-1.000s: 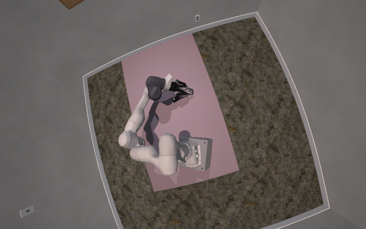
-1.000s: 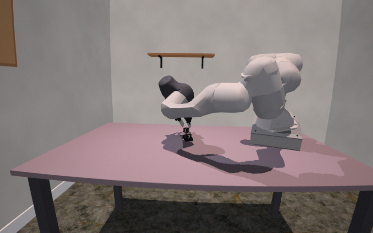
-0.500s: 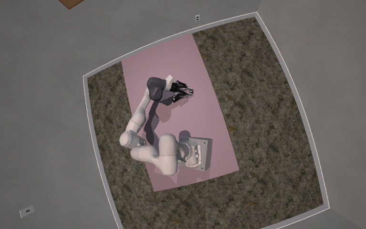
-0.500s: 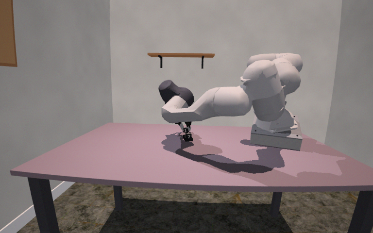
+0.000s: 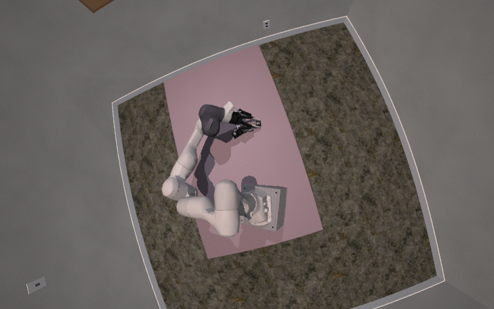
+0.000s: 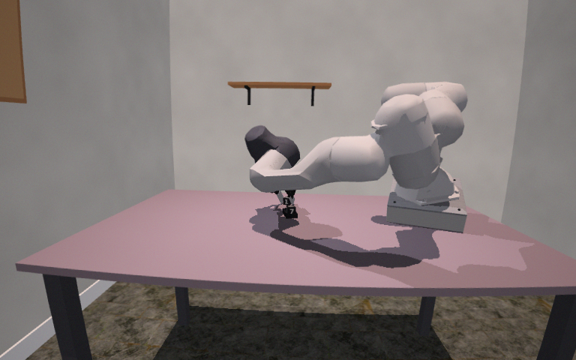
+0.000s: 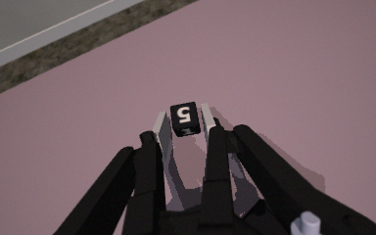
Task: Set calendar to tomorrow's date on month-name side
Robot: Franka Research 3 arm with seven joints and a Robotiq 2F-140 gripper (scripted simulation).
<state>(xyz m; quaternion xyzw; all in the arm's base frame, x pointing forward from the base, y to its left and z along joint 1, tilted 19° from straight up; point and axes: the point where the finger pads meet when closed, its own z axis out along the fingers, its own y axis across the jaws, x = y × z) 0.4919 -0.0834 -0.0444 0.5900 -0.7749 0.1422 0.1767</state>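
My gripper is now 10 mm past the black digit cube, 20 mm to the left of it and 20 mm above it. Round my hand: black calendar tray (30 mm behind, 130 mm to the left, 30 mm below).
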